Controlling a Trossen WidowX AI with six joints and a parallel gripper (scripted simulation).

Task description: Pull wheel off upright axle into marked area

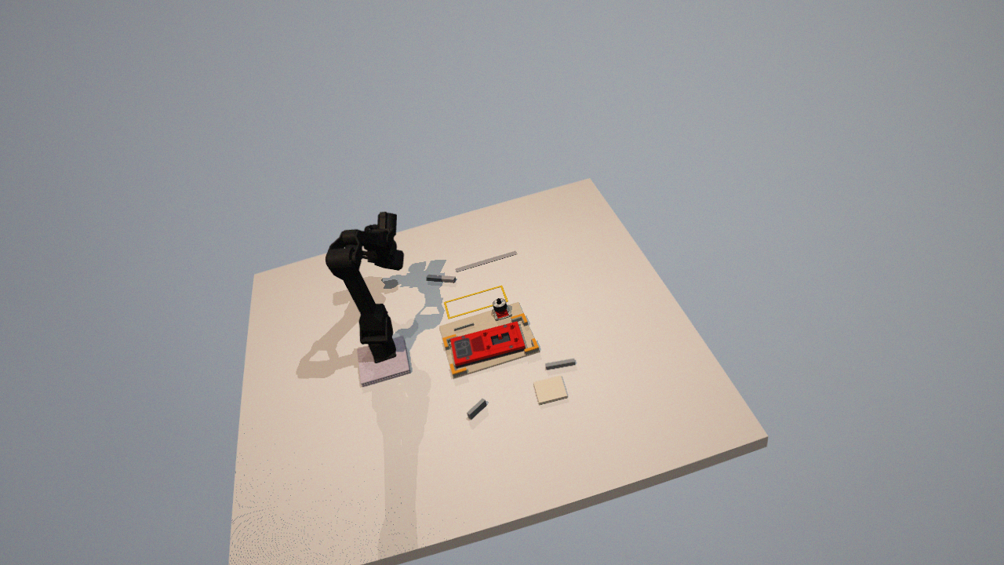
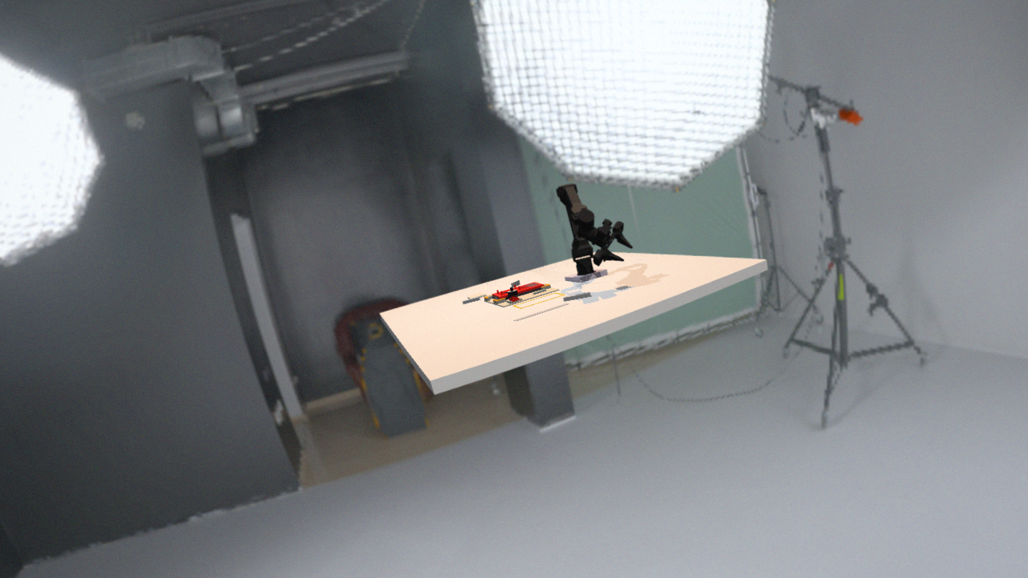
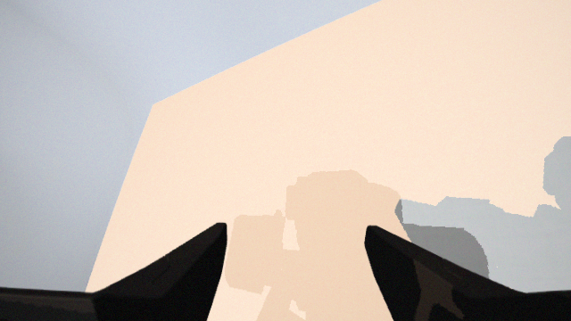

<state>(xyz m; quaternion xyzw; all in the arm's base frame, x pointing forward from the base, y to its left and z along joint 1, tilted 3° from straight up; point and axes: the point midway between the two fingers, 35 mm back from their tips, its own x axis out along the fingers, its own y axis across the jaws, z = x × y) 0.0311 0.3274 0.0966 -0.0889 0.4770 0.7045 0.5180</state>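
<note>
My gripper tip is 350 mm short of the wheel, 330 mm to the left of it and 80 mm above it. Round my gripper tip: tan tile (380 mm ahead, 670 mm to the right, 110 mm below).
</note>
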